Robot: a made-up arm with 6 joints. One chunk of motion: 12 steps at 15 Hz.
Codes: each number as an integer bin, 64 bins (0 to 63) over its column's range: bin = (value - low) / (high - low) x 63, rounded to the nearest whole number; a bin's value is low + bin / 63 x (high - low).
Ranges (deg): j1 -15..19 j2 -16..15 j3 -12..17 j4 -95..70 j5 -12..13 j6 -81..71
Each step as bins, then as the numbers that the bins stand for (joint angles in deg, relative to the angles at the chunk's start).
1 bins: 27 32 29 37 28 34
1 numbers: -0.43 -0.25 1.35 1.90 -0.89 1.03
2 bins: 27 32 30 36 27 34
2 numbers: -0.43 -0.25 1.81 -0.71 -1.29 1.03
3 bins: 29 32 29 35 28 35
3 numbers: 0.65 -0.25 1.35 -3.33 -0.89 3.44
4 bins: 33 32 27 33 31 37
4 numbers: 2.81 -0.25 0.43 -8.57 0.30 8.27
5 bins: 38 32 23 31 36 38
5 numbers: 5.51 -0.25 -1.41 -13.81 2.29 10.68
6 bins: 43 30 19 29 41 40
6 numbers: 8.21 -1.24 -3.25 -19.05 4.27 15.51
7 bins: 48 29 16 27 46 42
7 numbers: 10.90 -1.73 -4.63 -24.29 6.25 20.33
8 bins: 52 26 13 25 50 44
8 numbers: 13.06 -3.21 -6.02 -29.52 7.84 25.16
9 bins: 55 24 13 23 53 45
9 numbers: 14.68 -4.19 -6.02 -34.76 9.03 27.57
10 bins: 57 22 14 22 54 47
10 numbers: 15.76 -5.17 -5.56 -37.38 9.43 32.40
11 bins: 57 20 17 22 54 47
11 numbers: 15.76 -6.16 -4.17 -37.38 9.43 32.40
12 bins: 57 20 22 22 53 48
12 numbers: 15.76 -6.16 -1.87 -37.38 9.03 34.81
